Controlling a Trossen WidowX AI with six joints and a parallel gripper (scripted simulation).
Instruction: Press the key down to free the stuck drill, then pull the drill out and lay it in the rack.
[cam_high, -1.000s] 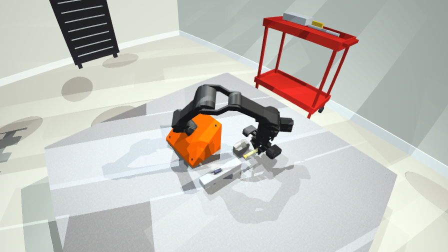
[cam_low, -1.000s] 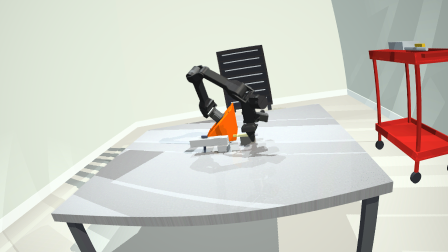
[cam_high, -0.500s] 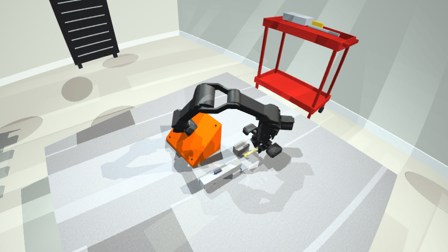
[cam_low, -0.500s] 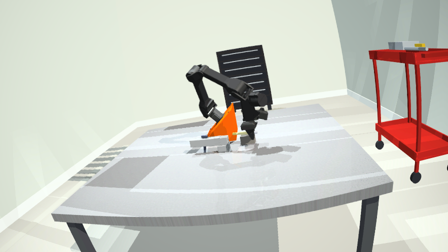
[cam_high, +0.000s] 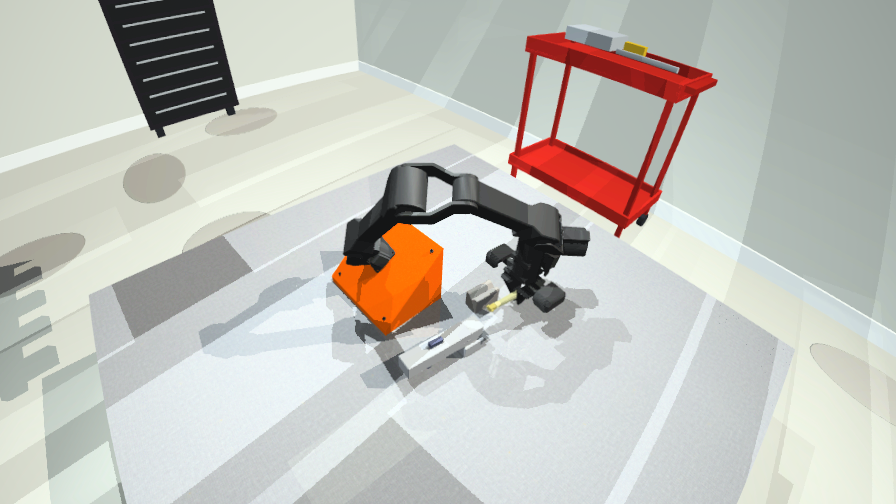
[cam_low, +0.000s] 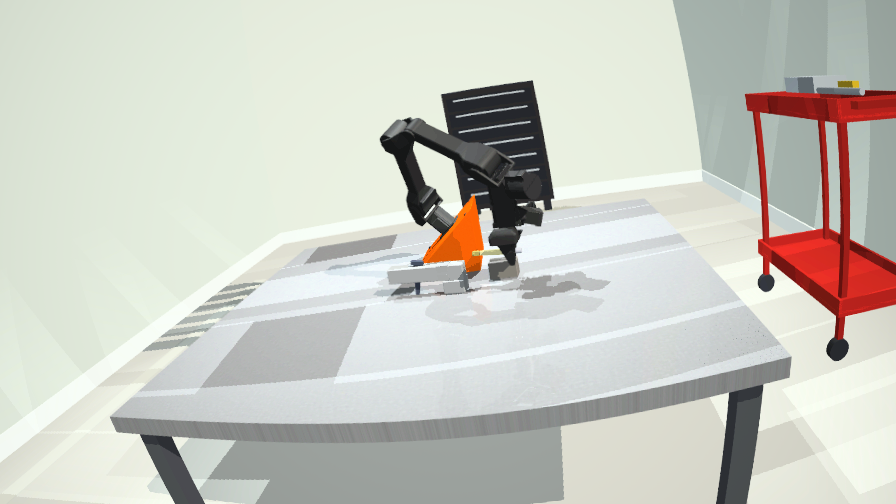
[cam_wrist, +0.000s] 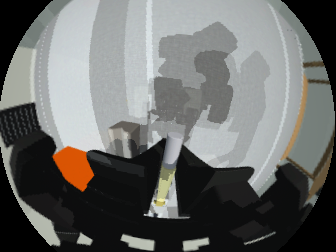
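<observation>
Now: gripper tip 4 cm to the left of the drill and 3 cm below it. The rest, counted from my gripper tip: blue key (23 cm to the right); grey rack (8 cm behind, 3 cm to the right, 3 cm below); housing block (20 cm to the right).
</observation>
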